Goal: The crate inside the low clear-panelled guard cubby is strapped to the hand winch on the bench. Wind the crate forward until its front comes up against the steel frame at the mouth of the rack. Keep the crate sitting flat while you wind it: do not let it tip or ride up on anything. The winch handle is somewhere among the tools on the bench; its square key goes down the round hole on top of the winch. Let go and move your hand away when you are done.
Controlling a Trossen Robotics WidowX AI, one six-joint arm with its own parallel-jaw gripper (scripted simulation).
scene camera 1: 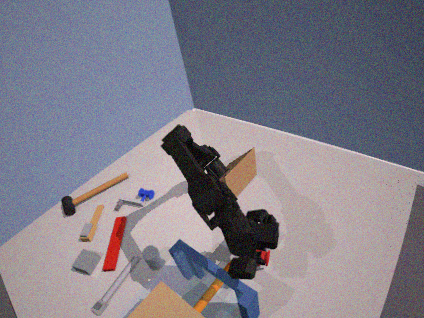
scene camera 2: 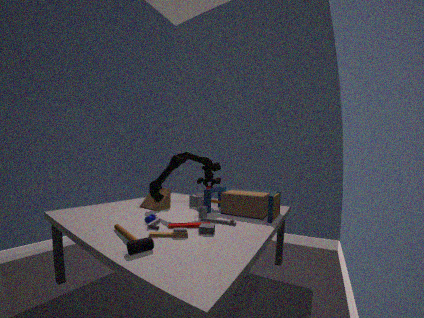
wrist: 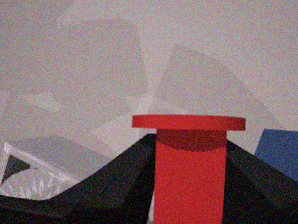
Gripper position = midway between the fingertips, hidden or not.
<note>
In view: my gripper (scene camera 1: 264,260).
My gripper is seen too in the wrist view (wrist: 183,144).
</note>
